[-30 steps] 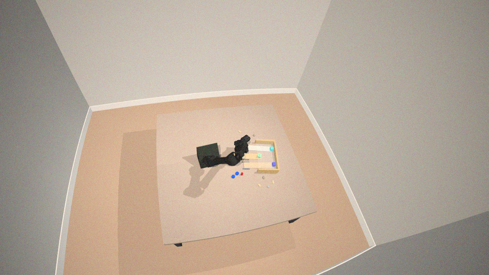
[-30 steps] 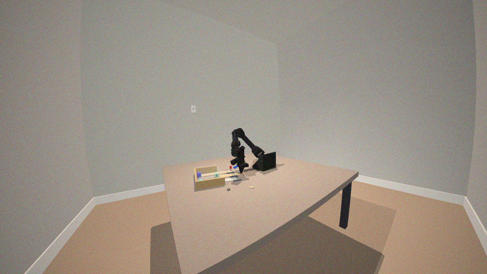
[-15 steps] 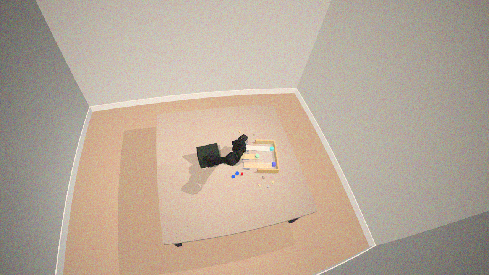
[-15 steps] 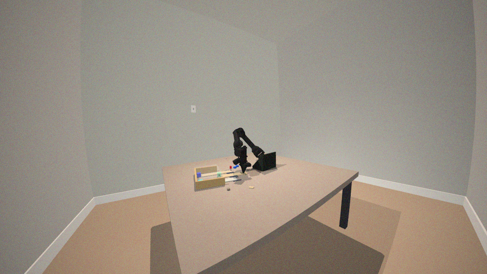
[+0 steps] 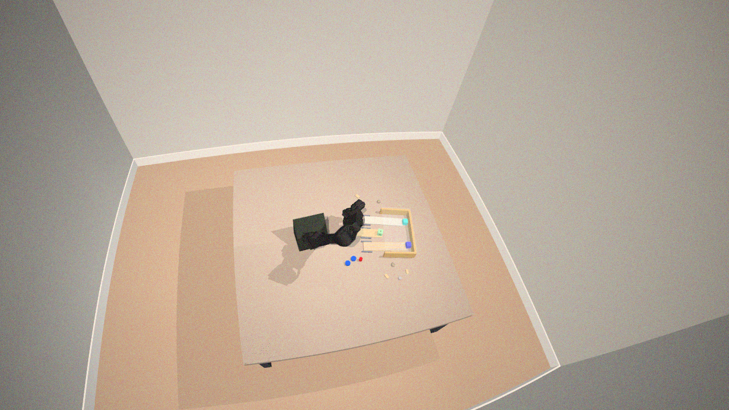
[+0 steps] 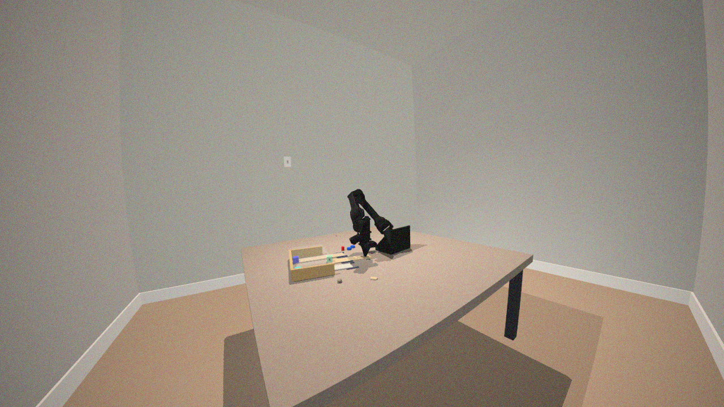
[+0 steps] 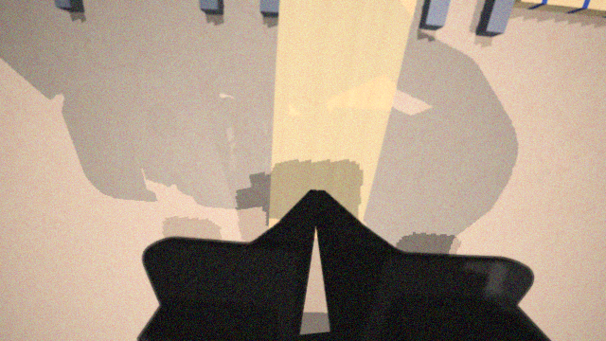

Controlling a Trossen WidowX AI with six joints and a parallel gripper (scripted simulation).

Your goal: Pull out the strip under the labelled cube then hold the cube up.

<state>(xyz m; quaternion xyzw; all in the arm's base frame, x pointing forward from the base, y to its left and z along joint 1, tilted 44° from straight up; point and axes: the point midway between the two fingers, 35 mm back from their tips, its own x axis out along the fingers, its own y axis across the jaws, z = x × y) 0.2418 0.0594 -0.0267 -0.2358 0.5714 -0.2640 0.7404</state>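
Now: the green labelled cube 20 cm ahead of my gripper tip, 4 cm to the right of it and 2 cm above it. Round my gripper tip: red cylinder (5 cm ahead, 20 cm to the right, 1 cm above); small tan block (11 cm ahead, 26 cm to the left).
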